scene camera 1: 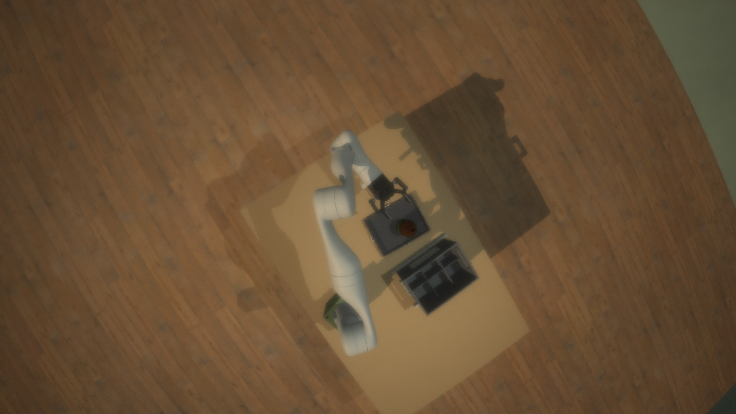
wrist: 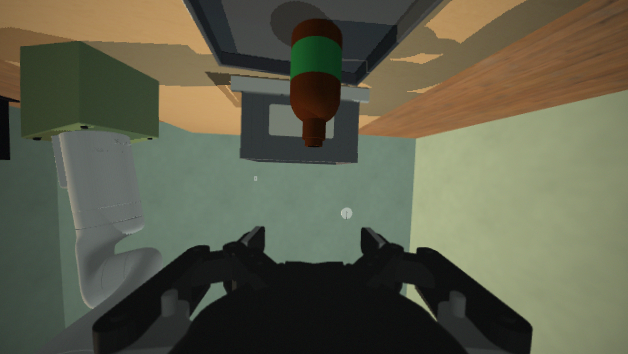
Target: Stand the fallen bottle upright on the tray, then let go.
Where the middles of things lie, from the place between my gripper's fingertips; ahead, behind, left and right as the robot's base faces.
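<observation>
You'd find the bottle (wrist: pixel 316 49) 10 cm to the right of my hand and 3 cm ahead of it, and it's 17 cm below it as well.
</observation>
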